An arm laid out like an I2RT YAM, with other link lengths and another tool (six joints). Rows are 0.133 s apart.
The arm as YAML. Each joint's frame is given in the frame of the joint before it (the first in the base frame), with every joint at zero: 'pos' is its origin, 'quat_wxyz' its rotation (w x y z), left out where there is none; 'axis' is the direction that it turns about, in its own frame. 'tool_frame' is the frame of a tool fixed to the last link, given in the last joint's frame.
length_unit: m
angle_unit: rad
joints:
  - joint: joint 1
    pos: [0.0, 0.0, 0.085]
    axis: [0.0, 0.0, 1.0]
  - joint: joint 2
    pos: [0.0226, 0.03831, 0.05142]
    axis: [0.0, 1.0, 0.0]
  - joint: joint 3
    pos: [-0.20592, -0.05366, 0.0]
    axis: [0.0, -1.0, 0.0]
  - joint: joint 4
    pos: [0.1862, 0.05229, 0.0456]
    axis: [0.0, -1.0, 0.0]
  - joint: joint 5
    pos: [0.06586, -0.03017, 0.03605]
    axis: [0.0, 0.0, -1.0]
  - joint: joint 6
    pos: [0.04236, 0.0, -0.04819]
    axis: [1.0, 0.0, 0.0]
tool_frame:
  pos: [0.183, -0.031, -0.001]
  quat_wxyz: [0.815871, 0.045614, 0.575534, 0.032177]
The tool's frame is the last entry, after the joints.
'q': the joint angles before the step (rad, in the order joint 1, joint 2, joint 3, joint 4, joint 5, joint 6). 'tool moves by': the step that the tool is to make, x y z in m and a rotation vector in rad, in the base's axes. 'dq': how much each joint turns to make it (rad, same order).
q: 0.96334, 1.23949, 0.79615, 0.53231, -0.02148, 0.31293
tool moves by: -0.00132, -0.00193, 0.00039, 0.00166, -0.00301, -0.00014
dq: -0.00001, -0.01226, -0.01072, 0.00151, 0.00000, -0.00153
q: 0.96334, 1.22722, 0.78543, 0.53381, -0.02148, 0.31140
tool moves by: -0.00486, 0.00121, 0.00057, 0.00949, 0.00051, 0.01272
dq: 0.00909, -0.00923, -0.01378, 0.01222, -0.00306, 0.00612
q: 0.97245, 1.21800, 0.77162, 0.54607, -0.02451, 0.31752
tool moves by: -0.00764, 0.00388, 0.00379, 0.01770, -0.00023, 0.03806
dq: 0.00009, -0.00917, -0.00770, 0.01387, -0.03670, 0.01380
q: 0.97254, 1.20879, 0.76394, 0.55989, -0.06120, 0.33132
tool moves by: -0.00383, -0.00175, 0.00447, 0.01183, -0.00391, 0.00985
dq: 0.00002, -0.02146, -0.00766, -0.00152, -0.00934, 0.00460
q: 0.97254, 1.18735, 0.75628, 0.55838, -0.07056, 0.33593
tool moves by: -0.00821, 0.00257, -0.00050, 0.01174, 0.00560, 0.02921
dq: 0.00920, -0.01228, -0.01987, 0.01529, -0.01837, 0.01377
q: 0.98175, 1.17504, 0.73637, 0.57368, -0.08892, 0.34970
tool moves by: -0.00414, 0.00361, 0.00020, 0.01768, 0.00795, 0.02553
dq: -0.00001, 0.00763, -0.01078, 0.03070, -0.02298, 0.01996
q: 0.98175, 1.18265, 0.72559, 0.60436, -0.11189, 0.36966
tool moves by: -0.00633, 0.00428, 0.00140, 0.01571, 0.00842, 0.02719
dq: 0.00922, 0.00312, -0.00462, 0.01839, -0.01537, 0.01837
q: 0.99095, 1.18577, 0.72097, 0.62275, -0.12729, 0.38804
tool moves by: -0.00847, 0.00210, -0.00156, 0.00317, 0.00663, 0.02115
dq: 0.01843, -0.01379, -0.01528, 0.00156, -0.00154, 0.00769
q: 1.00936, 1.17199, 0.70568, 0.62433, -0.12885, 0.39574
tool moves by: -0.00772, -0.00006, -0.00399, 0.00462, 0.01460, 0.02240
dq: 0.00920, -0.01993, -0.02760, 0.00613, -0.01072, 0.01687
